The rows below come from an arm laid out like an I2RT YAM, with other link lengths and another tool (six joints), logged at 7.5 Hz.
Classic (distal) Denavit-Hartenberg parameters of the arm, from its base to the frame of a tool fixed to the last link. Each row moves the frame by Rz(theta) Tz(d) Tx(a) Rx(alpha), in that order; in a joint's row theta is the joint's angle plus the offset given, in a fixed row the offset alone. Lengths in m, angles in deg.
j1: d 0.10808  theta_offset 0  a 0.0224  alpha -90
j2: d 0  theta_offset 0  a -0.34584  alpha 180
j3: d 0  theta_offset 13.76  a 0.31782  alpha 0
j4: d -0.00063  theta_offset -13.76  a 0.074  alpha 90
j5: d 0.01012  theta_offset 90  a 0  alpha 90
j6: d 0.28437  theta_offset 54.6  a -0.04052  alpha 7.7
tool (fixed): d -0.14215  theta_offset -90  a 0  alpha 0
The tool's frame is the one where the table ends.
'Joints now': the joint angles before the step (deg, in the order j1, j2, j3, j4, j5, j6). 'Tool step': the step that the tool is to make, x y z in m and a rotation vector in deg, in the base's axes. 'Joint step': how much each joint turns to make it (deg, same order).
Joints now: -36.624, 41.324, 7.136, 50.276, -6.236, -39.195
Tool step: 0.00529, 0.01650, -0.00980, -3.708, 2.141, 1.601
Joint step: 4.587, -0.366, -1.228, 0.720, 1.691, -4.949
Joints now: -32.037, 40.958, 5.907, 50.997, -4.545, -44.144
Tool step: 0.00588, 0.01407, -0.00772, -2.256, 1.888, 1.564
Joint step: 4.399, 0.164, -0.544, -0.029, 1.953, -3.558
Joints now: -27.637, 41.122, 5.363, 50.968, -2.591, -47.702
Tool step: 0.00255, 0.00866, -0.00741, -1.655, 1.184, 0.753
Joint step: 2.756, 0.356, -0.823, 0.768, 1.415, -2.459
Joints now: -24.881, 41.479, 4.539, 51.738, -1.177, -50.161
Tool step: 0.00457, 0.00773, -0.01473, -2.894, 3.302, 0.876
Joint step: 2.434, 1.475, -0.732, 0.277, 0.562, -4.233
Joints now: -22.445, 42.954, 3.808, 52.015, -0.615, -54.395
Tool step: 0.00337, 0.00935, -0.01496, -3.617, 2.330, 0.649
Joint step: 3.283, 2.302, -1.483, 2.909, 1.666, -4.677
